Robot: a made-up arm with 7 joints. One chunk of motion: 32 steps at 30 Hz.
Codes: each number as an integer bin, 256 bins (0 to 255) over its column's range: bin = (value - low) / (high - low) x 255, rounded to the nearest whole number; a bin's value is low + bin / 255 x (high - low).
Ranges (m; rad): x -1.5..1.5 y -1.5..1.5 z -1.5..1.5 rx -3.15..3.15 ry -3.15..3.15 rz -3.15..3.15
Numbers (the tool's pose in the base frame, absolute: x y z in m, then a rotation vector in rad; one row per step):
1: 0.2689 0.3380 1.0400 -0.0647 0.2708 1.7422
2: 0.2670 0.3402 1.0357 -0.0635 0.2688 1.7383
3: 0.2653 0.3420 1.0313 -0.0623 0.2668 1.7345
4: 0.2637 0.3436 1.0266 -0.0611 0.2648 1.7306
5: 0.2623 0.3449 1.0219 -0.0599 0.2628 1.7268
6: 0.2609 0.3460 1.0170 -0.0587 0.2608 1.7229
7: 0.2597 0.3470 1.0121 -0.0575 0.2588 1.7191
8: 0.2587 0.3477 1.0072 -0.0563 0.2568 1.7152
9: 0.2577 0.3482 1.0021 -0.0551 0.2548 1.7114
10: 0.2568 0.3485 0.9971 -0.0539 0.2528 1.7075
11: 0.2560 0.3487 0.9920 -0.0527 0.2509 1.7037
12: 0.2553 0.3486 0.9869 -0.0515 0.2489 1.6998
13: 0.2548 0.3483 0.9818 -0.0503 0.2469 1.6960
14: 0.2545 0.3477 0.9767 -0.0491 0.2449 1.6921
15: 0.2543 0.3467 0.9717 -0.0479 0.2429 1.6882
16: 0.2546 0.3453 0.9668 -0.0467 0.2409 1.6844
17: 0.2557 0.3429 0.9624 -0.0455 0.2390 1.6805
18: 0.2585 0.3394 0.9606 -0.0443 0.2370 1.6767
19: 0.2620 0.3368 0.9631 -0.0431 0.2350 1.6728
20: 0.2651 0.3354 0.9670 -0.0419 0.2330 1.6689
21: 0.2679 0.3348 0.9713 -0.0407 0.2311 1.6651
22: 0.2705 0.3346 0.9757 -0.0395 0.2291 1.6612
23: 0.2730 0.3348 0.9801 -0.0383 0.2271 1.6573
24: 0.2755 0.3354 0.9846 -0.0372 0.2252 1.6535
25: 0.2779 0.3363 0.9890 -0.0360 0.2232 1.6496
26: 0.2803 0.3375 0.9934 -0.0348 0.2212 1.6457
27: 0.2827 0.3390 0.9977 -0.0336 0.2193 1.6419
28: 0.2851 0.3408 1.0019 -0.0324 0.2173 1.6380
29: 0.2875 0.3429 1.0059 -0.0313 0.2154 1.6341
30: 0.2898 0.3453 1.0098 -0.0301 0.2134 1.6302
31: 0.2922 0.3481 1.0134 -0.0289 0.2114 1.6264
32: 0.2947 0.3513 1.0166 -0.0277 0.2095 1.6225
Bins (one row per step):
1: 150 156 216 125 138 198
2: 150 156 216 125 138 198
3: 150 157 215 125 138 198
4: 150 157 215 125 138 198
5: 150 157 214 125 138 197
6: 150 157 214 125 138 197
7: 150 157 214 125 138 197
8: 149 157 213 125 138 197
9: 149 157 213 125 138 197
10: 149 157 212 125 138 197
11: 149 157 212 125 138 196
12: 149 157 211 125 138 196
13: 149 157 211 125 137 196
14: 149 157 211 126 137 196
15: 149 157 210 126 137 196
16: 149 157 210 126 137 196
17: 149 157 209 126 137 196
18: 149 156 209 126 137 195
19: 150 156 209 126 137 195
20: 150 156 210 126 137 195
21: 150 156 210 126 137 195
22: 150 156 210 126 137 195
23: 151 156 211 126 137 195
24: 151 156 211 126 137 194
25: 151 156 212 126 137 194
26: 151 156 212 126 136 194
27: 152 156 212 126 136 194
28: 152 156 213 126 136 194
29: 152 157 213 126 136 194
30: 152 157 213 126 136 193
31: 152 157 214 126 136 193
32: 153 157 214 126 136 193

